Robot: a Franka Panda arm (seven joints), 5 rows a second.
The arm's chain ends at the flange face. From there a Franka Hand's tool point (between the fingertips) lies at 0.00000 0.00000 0.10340 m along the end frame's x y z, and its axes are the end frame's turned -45 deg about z.
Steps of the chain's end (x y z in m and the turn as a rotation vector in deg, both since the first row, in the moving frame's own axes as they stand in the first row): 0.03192, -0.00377, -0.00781, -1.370, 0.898, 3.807; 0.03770, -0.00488, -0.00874, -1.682, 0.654, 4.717
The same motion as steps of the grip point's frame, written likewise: 0.02454, 0.02278, -0.00785, -1.604, -0.334, 3.807; 0.02868, 0.02613, -0.00879, -1.652, -0.727, 4.717
